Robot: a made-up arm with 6 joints.
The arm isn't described. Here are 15 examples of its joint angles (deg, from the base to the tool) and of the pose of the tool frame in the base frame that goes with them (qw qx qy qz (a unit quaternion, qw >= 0); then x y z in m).
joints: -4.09 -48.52 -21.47 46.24 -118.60 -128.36
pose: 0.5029 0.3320 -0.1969 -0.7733 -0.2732 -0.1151 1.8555
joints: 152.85 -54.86 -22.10 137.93 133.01 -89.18
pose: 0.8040 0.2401 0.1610 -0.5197 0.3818 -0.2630 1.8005
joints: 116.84 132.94 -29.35 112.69 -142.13 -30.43
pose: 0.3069 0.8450 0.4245 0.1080 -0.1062 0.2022 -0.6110
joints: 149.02 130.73 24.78 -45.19 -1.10 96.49
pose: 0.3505 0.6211 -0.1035 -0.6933 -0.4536 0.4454 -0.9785
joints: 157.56 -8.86 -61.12 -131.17 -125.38 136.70
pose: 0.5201 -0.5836 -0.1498 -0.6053 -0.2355 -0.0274 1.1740
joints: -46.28 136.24 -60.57 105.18 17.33 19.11
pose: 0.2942 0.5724 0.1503 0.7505 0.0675 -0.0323 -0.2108
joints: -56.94 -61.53 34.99 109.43 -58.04 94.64
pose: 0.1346 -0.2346 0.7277 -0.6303 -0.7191 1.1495 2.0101
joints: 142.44 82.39 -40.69 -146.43 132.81 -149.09
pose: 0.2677 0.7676 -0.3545 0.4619 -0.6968 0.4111 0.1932
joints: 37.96 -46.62 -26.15 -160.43 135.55 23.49
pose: 0.5947 0.3360 0.0335 -0.7296 -0.2260 -0.0271 1.6811
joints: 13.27 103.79 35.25 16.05 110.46 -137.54
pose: 0.2585 0.9065 -0.1401 0.3030 1.5010 0.2129 -0.3873
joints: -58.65 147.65 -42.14 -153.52 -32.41 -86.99
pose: 0.5308 0.3506 0.2887 0.7156 0.0084 0.1487 -0.2698
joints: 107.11 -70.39 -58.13 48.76 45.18 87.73
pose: 0.1429 -0.3433 -0.9133 0.1663 0.2394 -0.4213 1.3199
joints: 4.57 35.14 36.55 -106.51 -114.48 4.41
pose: 0.2790 0.5889 0.3021 0.6958 1.5026 0.1709 1.5140
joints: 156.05 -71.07 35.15 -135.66 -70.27 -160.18
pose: 0.2071 0.6362 -0.7128 -0.2101 1.1906 -0.6188 1.8538
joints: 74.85 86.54 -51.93 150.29 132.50 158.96
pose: 0.2709 0.2547 -0.7568 0.5377 0.1013 0.7748 0.1332
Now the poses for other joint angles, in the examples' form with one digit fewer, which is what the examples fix.
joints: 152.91 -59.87 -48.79 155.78 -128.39 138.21
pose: 0.101 -0.973 0.179 -0.103 0.263 -0.248 1.490
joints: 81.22 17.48 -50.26 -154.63 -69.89 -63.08
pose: 0.040 -0.605 -0.646 0.464 0.001 0.651 1.056
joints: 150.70 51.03 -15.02 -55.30 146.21 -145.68
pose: 0.270 -0.879 -0.322 -0.226 -0.976 0.630 0.669
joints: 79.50 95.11 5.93 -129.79 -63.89 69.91
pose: 0.460 0.425 0.607 0.489 0.113 1.148 -0.326
